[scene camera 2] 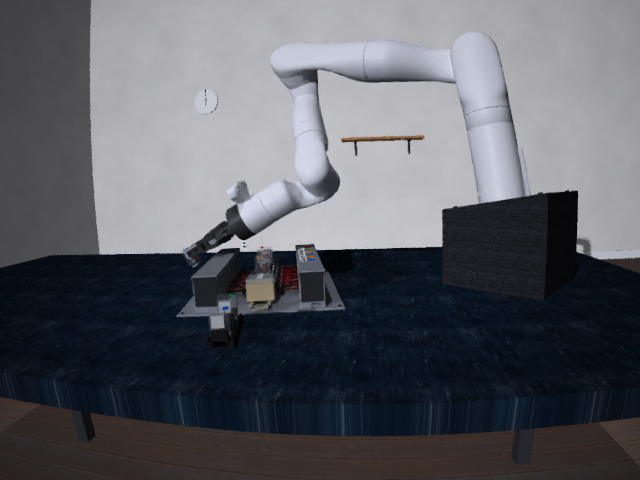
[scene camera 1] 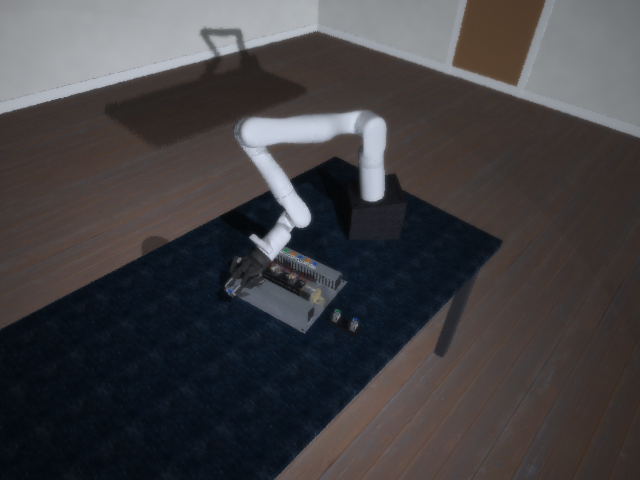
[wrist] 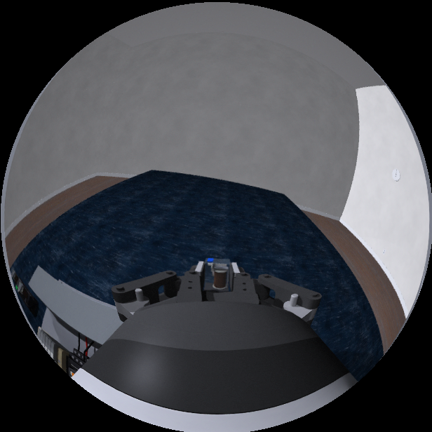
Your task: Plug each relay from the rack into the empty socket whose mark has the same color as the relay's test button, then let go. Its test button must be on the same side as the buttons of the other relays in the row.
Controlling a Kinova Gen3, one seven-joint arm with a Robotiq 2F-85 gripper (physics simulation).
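Frame: origin at the arm's base, x ahead, y left, z up, level; metres.
Seen in the pictures: gripper, between the fingertips: [scene camera 2: 189, 253] [scene camera 1: 229, 290]; arm's base, origin of its link: [scene camera 2: 502, 200] [scene camera 1: 372, 194].
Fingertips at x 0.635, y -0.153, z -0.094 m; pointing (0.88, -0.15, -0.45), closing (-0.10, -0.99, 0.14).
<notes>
Pixels of each thing's top centre, then the offset from my fingertips to it. Level surfaces: height alone.
- dark rack, centre of its top: [scene camera 2: 224, 319] [scene camera 1: 344, 321] dx -0.146, dy +0.348, dz -0.041 m
- blue button, centre of its top: [scene camera 2: 219, 307] [scene camera 1: 354, 320] dx -0.147, dy +0.380, dz -0.015 m
- socket row, centre of its top: [scene camera 2: 265, 270] [scene camera 1: 281, 276] dx -0.175, dy +0.073, dz -0.031 m
- outer duct, centre of its top: [scene camera 2: 219, 259] [scene camera 1: 272, 288] dx -0.091, dy +0.101, dz -0.001 m
- inner duct, centre of its top: [scene camera 2: 307, 255] [scene camera 1: 301, 259] dx -0.261, dy +0.095, dz +0.000 m
- beige block, centre of its top: [scene camera 2: 260, 276] [scene camera 1: 310, 288] dx -0.179, dy +0.191, dz -0.017 m
- dark blue table, height of its surface: dz -0.064 m
My gripper [scene camera 1: 231, 289] [scene camera 2: 191, 255] [wrist: 216, 269] is shut on a clear relay [wrist: 219, 277] with a blue test button. It is tilted and holds the relay above and beyond the outer grey duct, at the panel's far-left end in scene camera 1. Two relays stand in the dark rack [scene camera 2: 221, 342]: one with a green button [scene camera 1: 336, 315] and one with a blue button [scene camera 1: 354, 323] [scene camera 2: 218, 321]. The socket row [scene camera 1: 281, 279] runs between the two ducts and holds several relays. Coloured marks [scene camera 1: 300, 258] [scene camera 2: 309, 254] lie on the inner duct. Which sockets are empty is too small to tell.
The grey panel [scene camera 1: 303, 329] [scene camera 2: 336, 304] carries an outer duct [scene camera 2: 206, 290] and an inner duct [scene camera 2: 312, 286], both raised. A beige block [scene camera 1: 315, 295] [scene camera 2: 260, 289] ends the socket row. The black robot base [scene camera 1: 376, 222] [scene camera 2: 493, 253] stands on the dark blue table [scene camera 1: 129, 361] [scene camera 2: 439, 351].
</notes>
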